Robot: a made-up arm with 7 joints. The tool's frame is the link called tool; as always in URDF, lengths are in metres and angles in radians.
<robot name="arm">
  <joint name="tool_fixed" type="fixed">
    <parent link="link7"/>
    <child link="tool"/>
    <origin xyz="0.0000 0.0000 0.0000" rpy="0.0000 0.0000 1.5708"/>
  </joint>
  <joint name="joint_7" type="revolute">
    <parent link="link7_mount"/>
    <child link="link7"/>
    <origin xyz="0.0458 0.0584 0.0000" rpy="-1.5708 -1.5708 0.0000"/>
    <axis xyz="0 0 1"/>
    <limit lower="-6.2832" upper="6.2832" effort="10" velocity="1.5"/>
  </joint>
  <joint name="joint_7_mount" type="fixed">
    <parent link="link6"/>
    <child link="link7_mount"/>
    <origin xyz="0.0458 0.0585 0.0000"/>
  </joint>
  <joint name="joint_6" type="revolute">
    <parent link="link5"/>
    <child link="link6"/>
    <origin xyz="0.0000 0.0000 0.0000" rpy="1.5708 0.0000 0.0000"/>
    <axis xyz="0 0 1"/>
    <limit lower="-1.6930" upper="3.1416" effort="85" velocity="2.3"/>
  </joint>
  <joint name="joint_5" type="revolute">
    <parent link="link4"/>
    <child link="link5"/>
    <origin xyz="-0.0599 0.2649 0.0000" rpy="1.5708 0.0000 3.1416"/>
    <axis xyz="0 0 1"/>
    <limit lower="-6.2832" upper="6.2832" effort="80" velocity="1.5"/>
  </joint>
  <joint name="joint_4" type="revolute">
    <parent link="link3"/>
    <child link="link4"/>
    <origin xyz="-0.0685 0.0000 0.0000" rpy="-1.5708 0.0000 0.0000"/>
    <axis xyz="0 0 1"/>
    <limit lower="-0.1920" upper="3.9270" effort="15" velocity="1.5"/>
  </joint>
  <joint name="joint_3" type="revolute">
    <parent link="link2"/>
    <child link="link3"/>
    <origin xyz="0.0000 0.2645 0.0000" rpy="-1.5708 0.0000 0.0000"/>
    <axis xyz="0 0 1"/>
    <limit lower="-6.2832" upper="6.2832" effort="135" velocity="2.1"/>
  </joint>
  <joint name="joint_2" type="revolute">
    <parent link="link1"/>
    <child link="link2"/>
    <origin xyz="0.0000 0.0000 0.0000" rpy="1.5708 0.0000 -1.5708"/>
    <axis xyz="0 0 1"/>
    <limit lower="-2.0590" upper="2.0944" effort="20" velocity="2.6"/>
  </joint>
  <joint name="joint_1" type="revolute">
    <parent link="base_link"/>
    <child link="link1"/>
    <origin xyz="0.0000 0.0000 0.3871" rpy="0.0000 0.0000 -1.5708"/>
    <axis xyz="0 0 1"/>
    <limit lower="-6.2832" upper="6.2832" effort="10" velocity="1.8"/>
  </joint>
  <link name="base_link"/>
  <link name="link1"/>
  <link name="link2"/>
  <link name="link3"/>
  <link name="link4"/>
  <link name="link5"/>
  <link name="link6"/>
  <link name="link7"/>
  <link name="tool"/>
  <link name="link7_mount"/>
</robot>
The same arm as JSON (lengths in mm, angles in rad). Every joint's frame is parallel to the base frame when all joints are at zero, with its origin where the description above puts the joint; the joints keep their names.
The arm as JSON. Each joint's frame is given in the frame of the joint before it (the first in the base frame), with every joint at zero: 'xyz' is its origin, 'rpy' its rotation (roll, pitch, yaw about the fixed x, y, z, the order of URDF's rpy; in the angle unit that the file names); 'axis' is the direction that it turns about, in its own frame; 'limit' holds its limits. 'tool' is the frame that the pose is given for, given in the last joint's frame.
{"units": {"length": "mm", "angle": "rad"}, "joints": [{"name": "joint_1", "type": "revolute", "origin": {"xyz": [0.0, 0.0, 387.1], "rpy": [0.0, 0.0, 0.0]}, "axis": "+z", "limit": {"lower": -6.2832, "upper": 6.2832}}, {"name": "joint_2", "type": "revolute", "origin": {"xyz": [0.0, 0.0, 0.0], "rpy": [0.0, 0.0, 0.0]}, "axis": "+y", "limit": {"lower": -2.059, "upper": 2.0944}}, {"name": "joint_3", "type": "revolute", "origin": {"xyz": [0.0, 0.0, 264.5], "rpy": [0.0, 0.0, 0.0]}, "axis": "+z", "limit": {"lower": -6.2832, "upper": 6.2832}}, {"name": "joint_4", "type": "revolute", "origin": {"xyz": [68.5, 0.0, 0.0], "rpy": [0.0, 0.0, 0.0]}, "axis": "-y", "limit": {"lower": -0.192, "upper": 3.927}}, {"name": "joint_5", "type": "revolute", "origin": {"xyz": [59.9, 0.0, -264.9], "rpy": [0.0, 0.0, 0.0]}, "axis": "-z", "limit": {"lower": -6.2832, "upper": 6.2832}}, {"name": "joint_6", "type": "revolute", "origin": {"xyz": [0.0, 0.0, 0.0], "rpy": [0.0, 0.0, 0.0]}, "axis": "+y", "limit": {"lower": -1.693, "upper": 3.1416}}, {"name": "joint_7", "type": "revolute", "origin": {"xyz": [91.6, 0.0, -116.9], "rpy": [0.0, 0.0, 0.0]}, "axis": "-z", "limit": {"lower": -6.2832, "upper": 6.2832}}], "tool": {"origin": {"xyz": [0.0, 0.0, 0.0], "rpy": [-3.1416, 0.0, 0.0]}}}
